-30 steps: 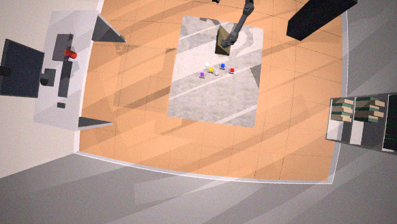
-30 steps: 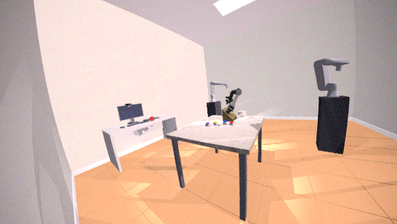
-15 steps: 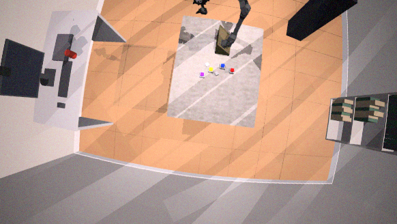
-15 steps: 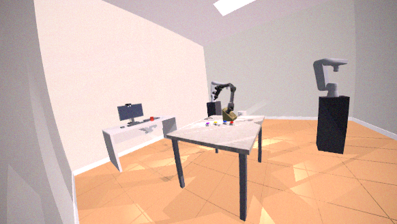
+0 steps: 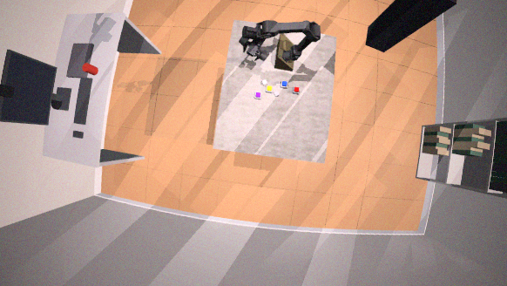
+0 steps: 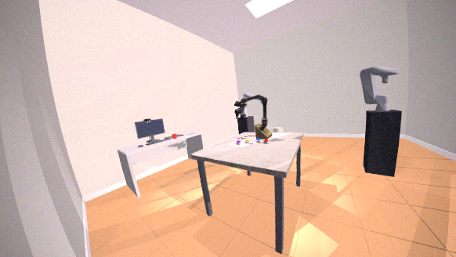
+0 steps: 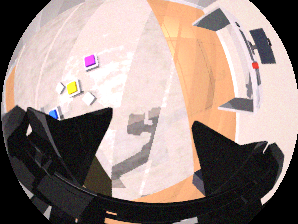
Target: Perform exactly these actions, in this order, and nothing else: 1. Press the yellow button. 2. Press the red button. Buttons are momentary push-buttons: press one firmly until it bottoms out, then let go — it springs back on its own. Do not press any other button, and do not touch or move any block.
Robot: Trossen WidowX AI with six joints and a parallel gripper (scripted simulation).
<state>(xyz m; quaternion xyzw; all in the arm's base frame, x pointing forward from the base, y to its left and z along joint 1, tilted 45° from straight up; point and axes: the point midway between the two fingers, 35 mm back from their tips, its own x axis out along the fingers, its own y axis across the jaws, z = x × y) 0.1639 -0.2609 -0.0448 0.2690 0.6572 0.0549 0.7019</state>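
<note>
The yellow button is 9 cm ahead of my gripper tip, 18 cm to the left of it and 23 cm below it. From my gripper tip the other things lie so: blue button (2 cm ahead, 28 cm to the left, 23 cm below); purple button (16 cm ahead, 11 cm to the left, 23 cm below); red button (4 cm ahead, 39 cm to the left, 23 cm below).
</note>
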